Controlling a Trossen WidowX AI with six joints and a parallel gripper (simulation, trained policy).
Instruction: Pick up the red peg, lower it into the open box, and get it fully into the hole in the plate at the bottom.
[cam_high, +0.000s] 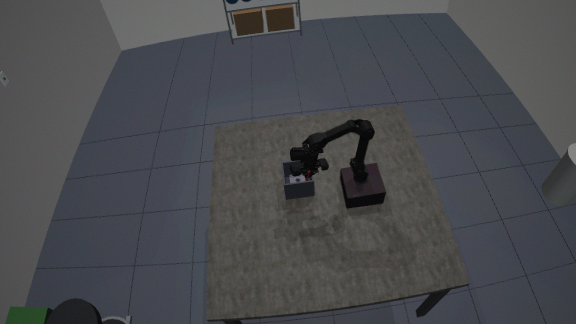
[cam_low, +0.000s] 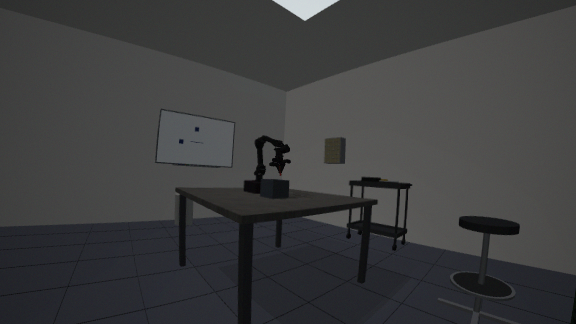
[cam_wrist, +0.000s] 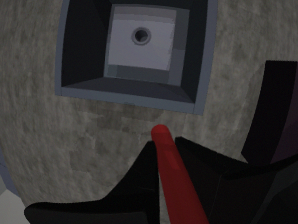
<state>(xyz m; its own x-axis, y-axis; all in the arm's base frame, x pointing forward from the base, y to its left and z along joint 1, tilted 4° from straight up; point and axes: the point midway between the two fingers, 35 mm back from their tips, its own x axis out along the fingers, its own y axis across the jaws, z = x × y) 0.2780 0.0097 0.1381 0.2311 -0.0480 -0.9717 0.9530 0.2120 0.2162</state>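
Now: the light plate 15 cm below my gripper tip, 9 cm to the right of it and 4 cm ahead of it. From my gripper tip the other things lie so: red peg (2 cm above).
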